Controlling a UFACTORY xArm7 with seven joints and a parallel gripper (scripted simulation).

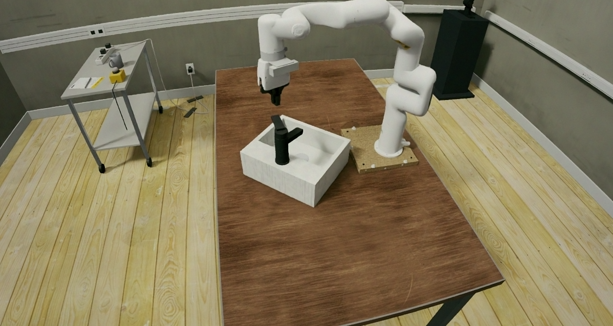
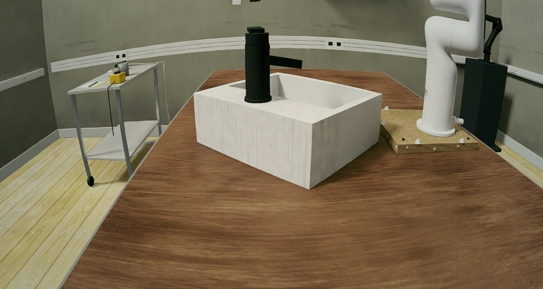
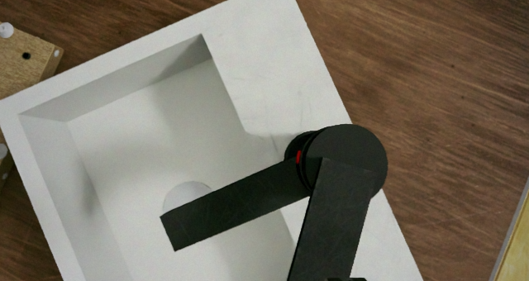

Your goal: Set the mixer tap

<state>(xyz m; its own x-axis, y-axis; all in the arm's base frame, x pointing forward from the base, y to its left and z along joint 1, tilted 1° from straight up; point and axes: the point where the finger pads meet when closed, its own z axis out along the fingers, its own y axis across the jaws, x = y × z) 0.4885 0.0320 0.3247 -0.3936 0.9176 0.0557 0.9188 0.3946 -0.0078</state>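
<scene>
Right now the lever is 90 mm below my hand and 20 mm to the left of it. The rest, counted from my hand: black mixer tap 130 mm below, 40 mm to the left, 20 mm behind; then white sink block 310 mm below, 90 mm behind, 30 mm to the right.
</scene>
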